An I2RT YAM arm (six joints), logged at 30 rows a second.
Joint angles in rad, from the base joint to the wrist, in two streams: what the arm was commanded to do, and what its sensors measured. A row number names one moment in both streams.
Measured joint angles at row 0:
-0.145, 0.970, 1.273, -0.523, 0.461, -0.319
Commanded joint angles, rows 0 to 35:
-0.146, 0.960, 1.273, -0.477, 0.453, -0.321
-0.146, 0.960, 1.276, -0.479, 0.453, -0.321
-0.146, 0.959, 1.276, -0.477, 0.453, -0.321
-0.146, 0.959, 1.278, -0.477, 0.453, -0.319
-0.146, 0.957, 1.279, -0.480, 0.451, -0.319
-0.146, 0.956, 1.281, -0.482, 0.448, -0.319
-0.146, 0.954, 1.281, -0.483, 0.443, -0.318
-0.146, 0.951, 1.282, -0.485, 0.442, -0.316
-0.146, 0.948, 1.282, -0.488, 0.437, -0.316
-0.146, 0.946, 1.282, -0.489, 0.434, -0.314
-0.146, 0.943, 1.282, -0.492, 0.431, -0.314
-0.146, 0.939, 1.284, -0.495, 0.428, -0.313
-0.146, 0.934, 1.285, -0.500, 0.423, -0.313
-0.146, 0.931, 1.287, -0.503, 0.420, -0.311
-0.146, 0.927, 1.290, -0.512, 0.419, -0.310
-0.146, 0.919, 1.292, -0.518, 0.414, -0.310
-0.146, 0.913, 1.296, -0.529, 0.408, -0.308
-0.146, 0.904, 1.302, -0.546, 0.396, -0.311
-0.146, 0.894, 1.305, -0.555, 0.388, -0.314
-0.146, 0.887, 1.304, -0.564, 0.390, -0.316
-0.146, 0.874, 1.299, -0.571, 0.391, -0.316
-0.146, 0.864, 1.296, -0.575, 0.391, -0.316
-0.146, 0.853, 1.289, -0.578, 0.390, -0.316
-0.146, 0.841, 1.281, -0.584, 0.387, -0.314
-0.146, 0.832, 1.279, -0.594, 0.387, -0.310
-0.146, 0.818, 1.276, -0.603, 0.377, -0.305
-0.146, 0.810, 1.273, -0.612, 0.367, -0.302
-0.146, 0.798, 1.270, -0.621, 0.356, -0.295
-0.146, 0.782, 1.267, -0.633, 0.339, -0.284
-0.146, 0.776, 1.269, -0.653, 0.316, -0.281
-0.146, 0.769, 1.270, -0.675, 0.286, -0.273
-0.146, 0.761, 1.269, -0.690, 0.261, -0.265
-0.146, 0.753, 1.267, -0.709, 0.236, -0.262
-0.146, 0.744, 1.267, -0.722, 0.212, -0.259
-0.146, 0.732, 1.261, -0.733, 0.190, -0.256
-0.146, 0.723, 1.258, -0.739, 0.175, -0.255
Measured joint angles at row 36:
-0.145, 0.755, 1.271, -0.688, 0.286, -0.285
